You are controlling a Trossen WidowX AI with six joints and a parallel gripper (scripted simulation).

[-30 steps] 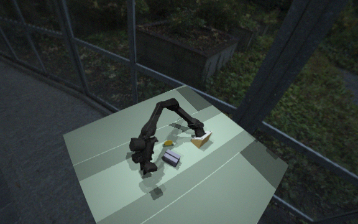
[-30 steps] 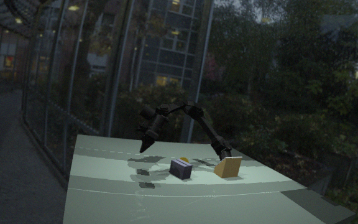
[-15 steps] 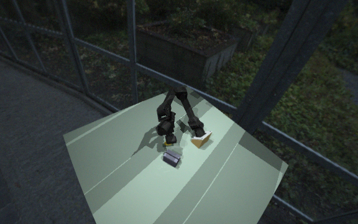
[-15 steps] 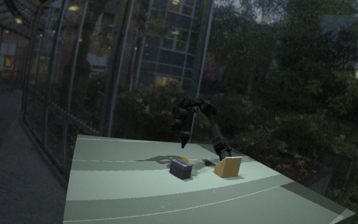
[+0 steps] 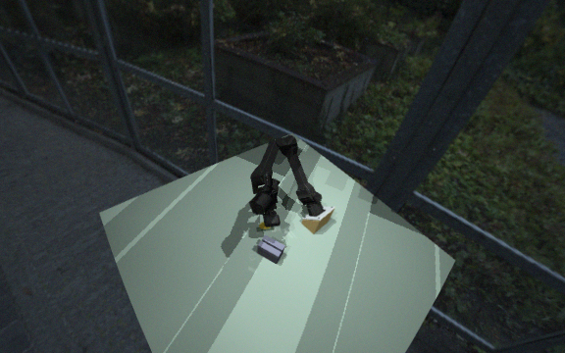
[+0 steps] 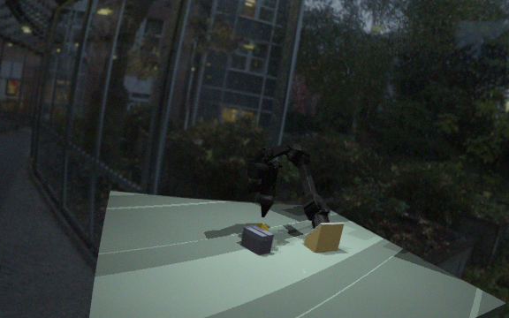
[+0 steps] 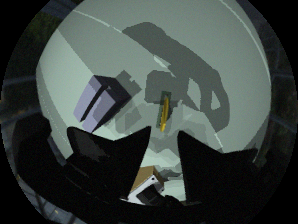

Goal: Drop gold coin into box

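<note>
Right now my gripper tip is 6 cm above the coin.
</note>
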